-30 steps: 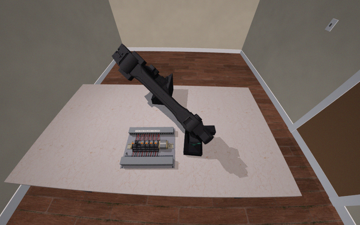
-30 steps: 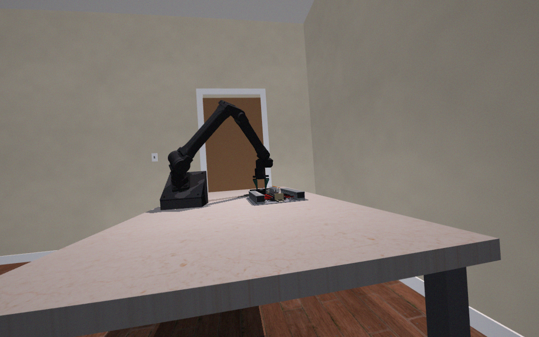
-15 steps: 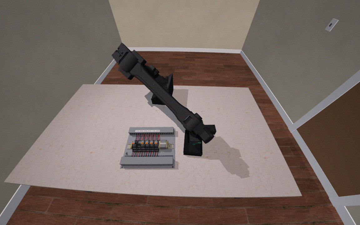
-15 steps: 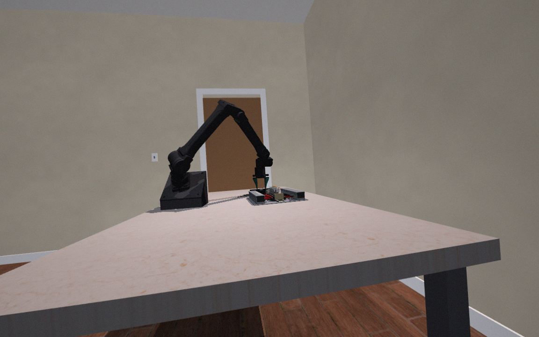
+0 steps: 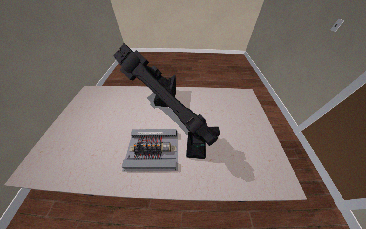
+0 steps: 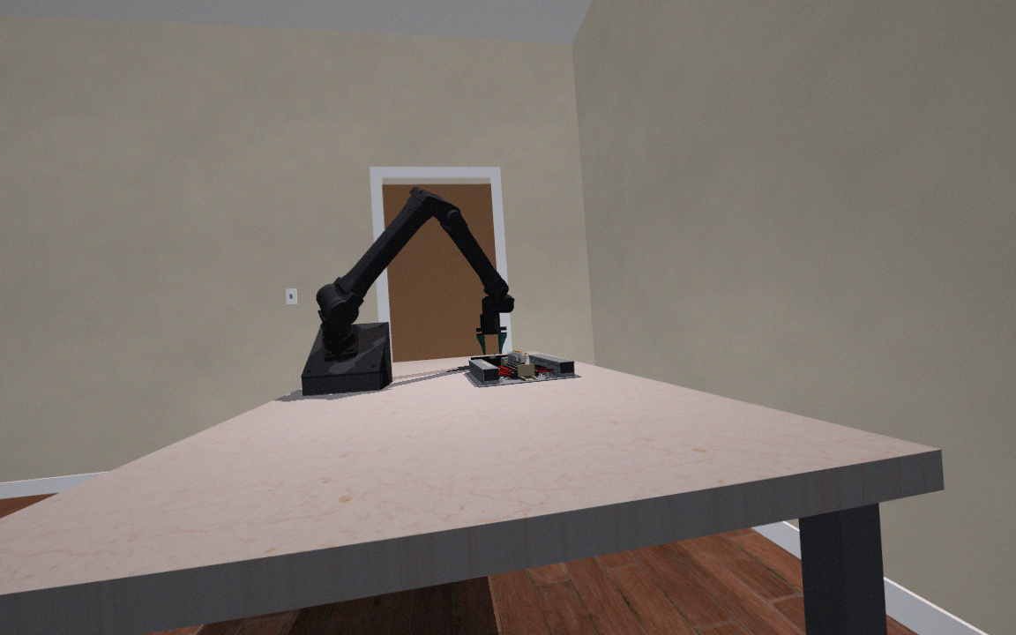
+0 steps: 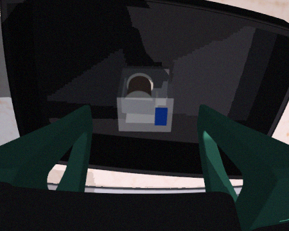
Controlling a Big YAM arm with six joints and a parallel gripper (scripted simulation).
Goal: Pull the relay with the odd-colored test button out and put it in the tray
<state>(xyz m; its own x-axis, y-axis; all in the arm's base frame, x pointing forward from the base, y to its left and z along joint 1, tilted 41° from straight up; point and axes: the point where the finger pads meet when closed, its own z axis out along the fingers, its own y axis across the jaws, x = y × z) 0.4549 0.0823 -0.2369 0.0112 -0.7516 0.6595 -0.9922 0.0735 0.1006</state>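
Now: hand 30 mm above the clear-cased relay. From my hand the other things lie so: black tray (40 mm below).
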